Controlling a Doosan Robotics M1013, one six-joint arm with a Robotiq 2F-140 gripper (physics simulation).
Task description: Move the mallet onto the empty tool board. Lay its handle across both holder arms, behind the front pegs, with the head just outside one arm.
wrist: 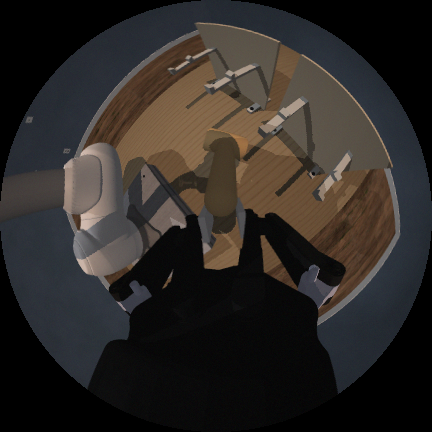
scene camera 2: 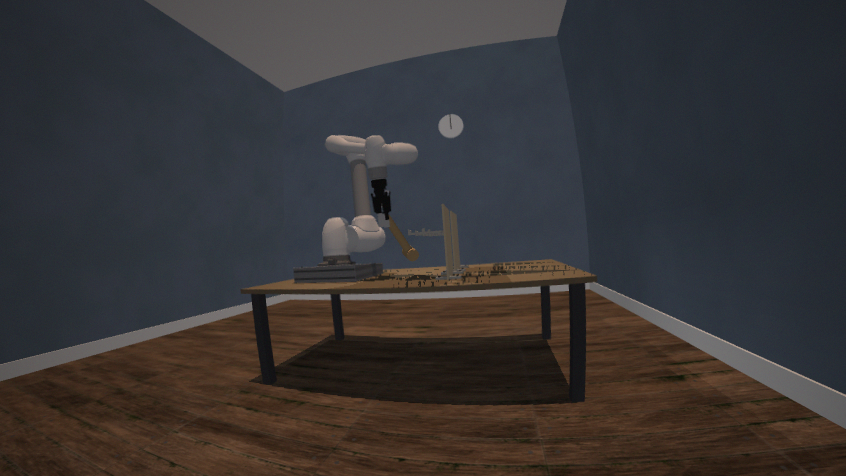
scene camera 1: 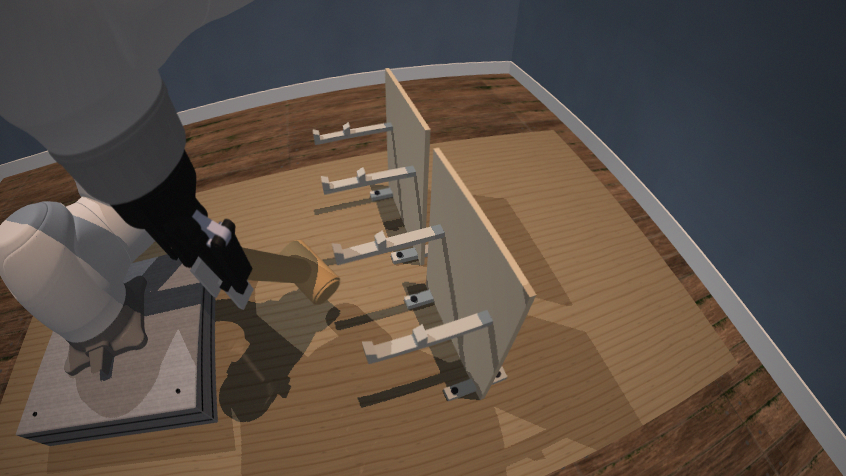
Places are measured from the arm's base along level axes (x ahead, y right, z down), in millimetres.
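Pixels of known places: gripper, fingertip midpoint: (scene camera 2: 384, 227) (scene camera 1: 232, 292); arm's base at its link origin: (wrist: 137, 234) (scene camera 1: 109, 324).
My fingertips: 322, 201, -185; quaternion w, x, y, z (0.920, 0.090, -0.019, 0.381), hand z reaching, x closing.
Ahead of a thing's pixels: the offset from my fingertips to its top centre, as dx, dy, dz. "spot": to the spot under its first point.
My gripper (scene camera 1: 224, 287) (scene camera 2: 384, 220) (wrist: 223, 208) is shut on the mallet's handle (scene camera 1: 275, 265) (scene camera 2: 399, 237) (wrist: 221, 180) near its free end. The handle slants down and away from the fingers. The mallet's head {spot: +126, -49, +120} (scene camera 1: 324, 284) (scene camera 2: 412, 253) (wrist: 240, 145) hangs above the table at the low end, in front of the boards and apart from them. The nearer board in scene camera 1 (scene camera 1: 479, 254) (wrist: 340, 120) has two pale holder arms, one {spot: +264, -8, +43} (scene camera 1: 414, 238) (wrist: 284, 117) towards the other board and one (scene camera 1: 455, 331) (wrist: 334, 177) at the outer side. Nothing lies on these arms.
A second upright board (scene camera 1: 407, 136) (wrist: 245, 55) stands beyond the first, also with two bare arms (scene camera 1: 360, 133) (scene camera 1: 384, 176). All arms have upturned front pegs and mid-arm pegs. The robot's base plate (scene camera 1: 59, 408) (scene camera 2: 328, 272) stands on the wooden table (scene camera 1: 567, 177) (scene camera 2: 272, 290).
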